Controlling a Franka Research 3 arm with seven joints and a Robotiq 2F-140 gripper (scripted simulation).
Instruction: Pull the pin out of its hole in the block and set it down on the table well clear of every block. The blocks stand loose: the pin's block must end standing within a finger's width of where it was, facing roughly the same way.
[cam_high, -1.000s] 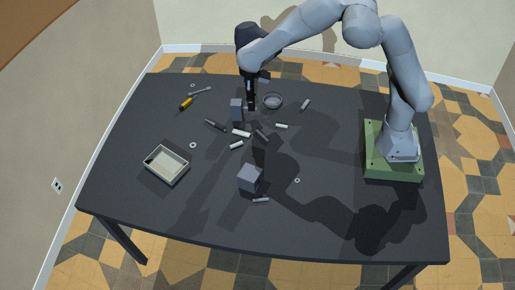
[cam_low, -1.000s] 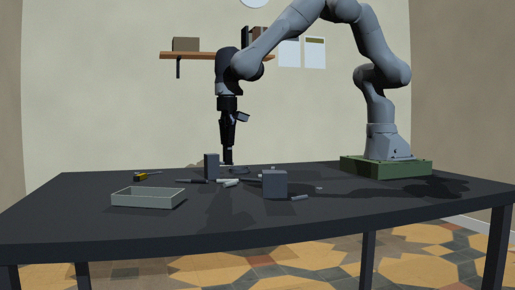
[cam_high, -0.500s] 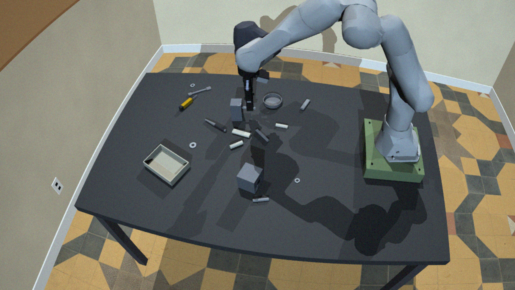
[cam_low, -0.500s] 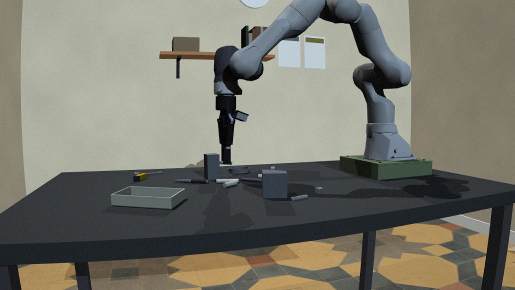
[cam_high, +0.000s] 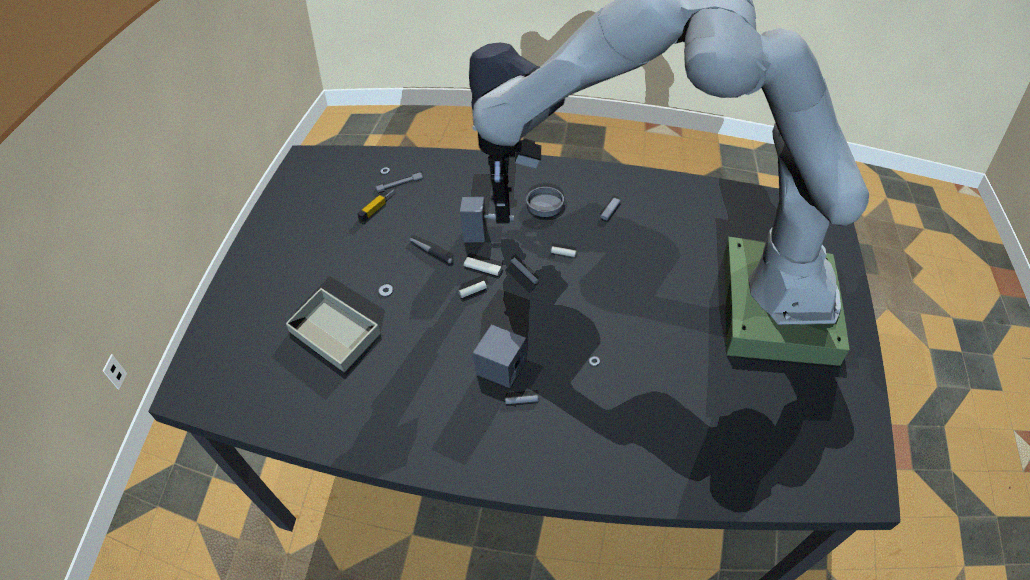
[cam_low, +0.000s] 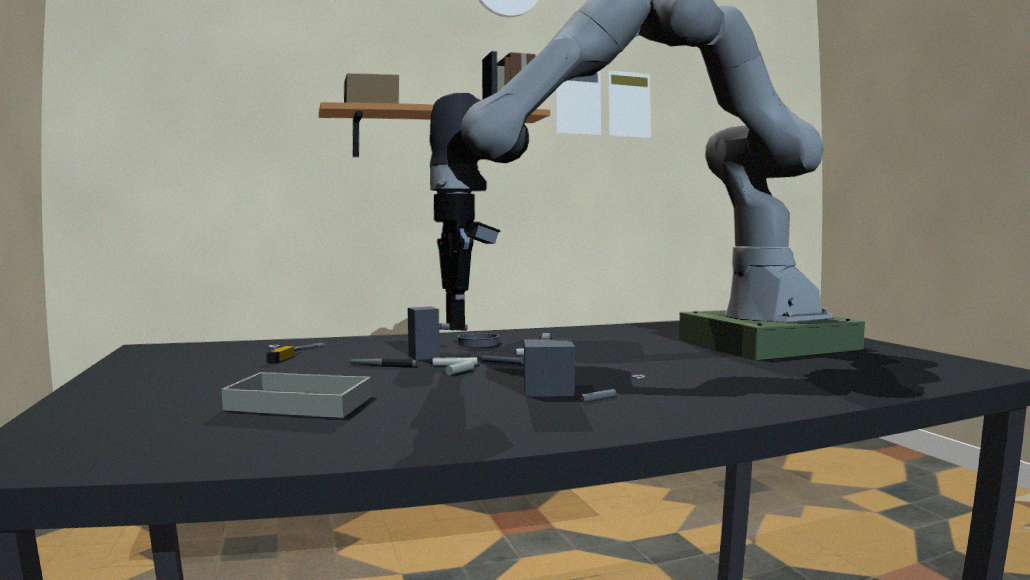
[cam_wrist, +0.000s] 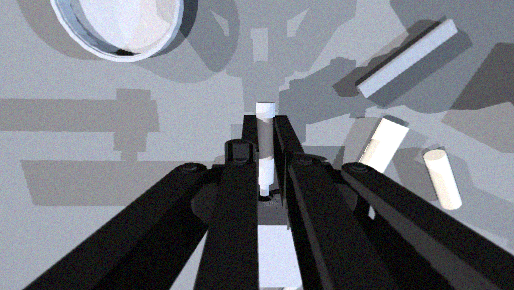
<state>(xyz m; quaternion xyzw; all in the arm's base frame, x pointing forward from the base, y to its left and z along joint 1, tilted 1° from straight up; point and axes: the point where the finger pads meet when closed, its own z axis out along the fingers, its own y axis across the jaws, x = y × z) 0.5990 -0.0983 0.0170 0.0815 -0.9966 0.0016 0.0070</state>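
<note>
My hand is 11 cm to the left of the round dish, 7 cm past it and 7 cm above it. The rest, counted from my hand: yellow-handled screwdriver: 32 cm ahead, 7 cm below, 4 cm to the right; then tray: 32 cm to the left, 28 cm ahead, 7 cm below; then pin: 3 cm below, 2 cm ahead.
</note>
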